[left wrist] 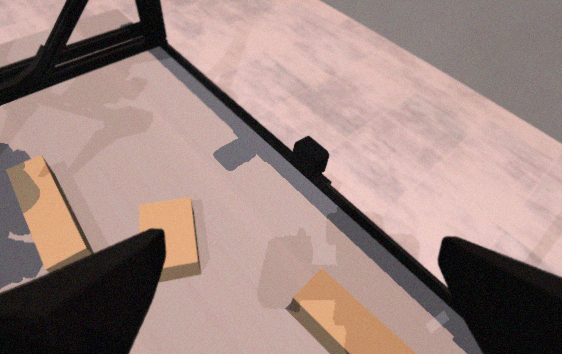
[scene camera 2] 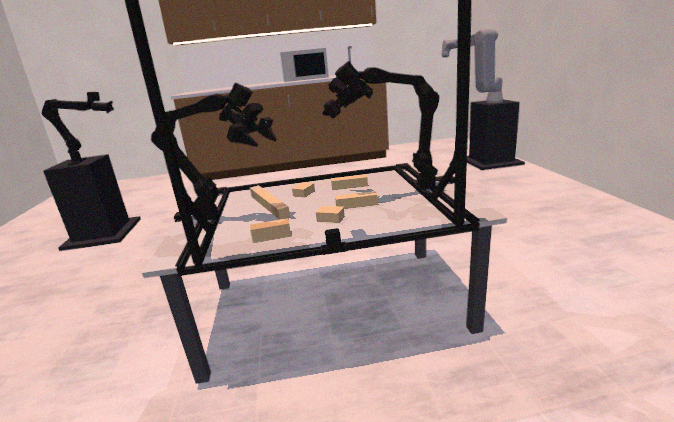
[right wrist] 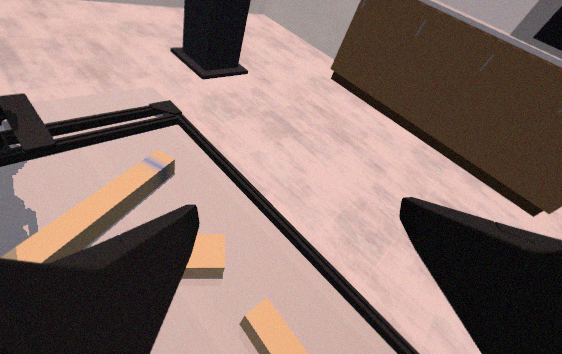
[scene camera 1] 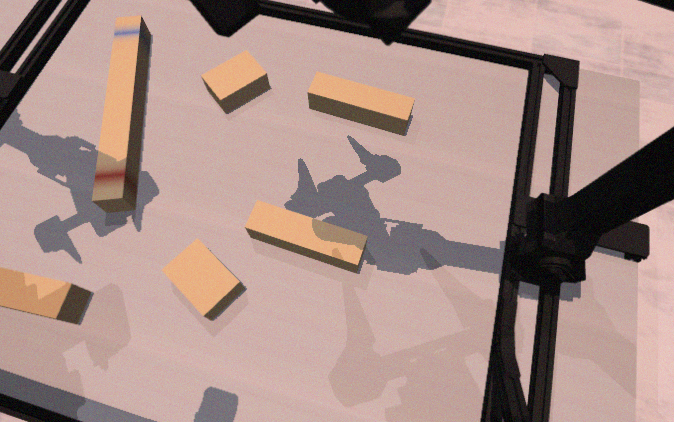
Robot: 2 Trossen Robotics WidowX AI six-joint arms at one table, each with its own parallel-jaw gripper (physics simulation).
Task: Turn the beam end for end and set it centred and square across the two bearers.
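Places are measured from the left arm's base along level axes (x ahead, y left, z up), in metres.
Where they show: left gripper, between the fingertips: [left wrist: 305, 246] [scene camera 2: 267, 142]; right gripper, between the fingertips: [right wrist: 299, 210]; left arm's base, origin of its link: [scene camera 2: 208, 217]; right arm's base, origin of its link: [scene camera 2: 427, 186] [scene camera 1: 534, 262].
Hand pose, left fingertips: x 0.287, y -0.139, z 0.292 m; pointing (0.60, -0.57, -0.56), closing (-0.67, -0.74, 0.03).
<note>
Each offset is from my left fingertips to the top centre of the thing. "*": to the spot under its first point.
The long wooden beam {0.048 m back, 0.225 m left, 0.267 m down} [scene camera 1: 120, 100] [scene camera 2: 267, 200] [right wrist: 90, 210] lies on the table, with a blue band near its far end and a red band near its near end in scene camera 1. Two parallel mid-length blocks, one farther back {* 0.327 m ahead, 0.323 m left, 0.267 m down} [scene camera 1: 360, 100] [scene camera 2: 350, 183] [right wrist: 275, 330] and one nearer {0.310 m ahead, 0.088 m left, 0.267 m down} [scene camera 1: 290, 225] [scene camera 2: 356, 201] [left wrist: 55, 215], lie apart from it. A third {0.030 m back, 0.094 m right, 0.261 m down} [scene camera 1: 30, 292] [scene camera 2: 270, 231] [left wrist: 360, 322] lies near its red end. Which two are the bearers I cannot tell. My left gripper [scene camera 2: 266, 141] [left wrist: 305, 246] is open and empty, high above the table. My right gripper [scene camera 2: 350, 101] [right wrist: 299, 210] is also raised, open and empty.
Two short blocks, one at the back {* 0.114 m ahead, 0.322 m left, 0.274 m down} [scene camera 1: 235, 75] [scene camera 2: 303, 189] [right wrist: 210, 252] and one nearer the front {* 0.194 m ahead, 0.010 m right, 0.273 m down} [scene camera 1: 202, 277] [scene camera 2: 330, 214] [left wrist: 177, 230], lie between the longer pieces. A black frame surrounds the work area, with a dark box {* 0.168 m ahead, 0.244 m right, 0.285 m down} [scene camera 2: 332, 240] [left wrist: 310, 156] on its front rail.
</note>
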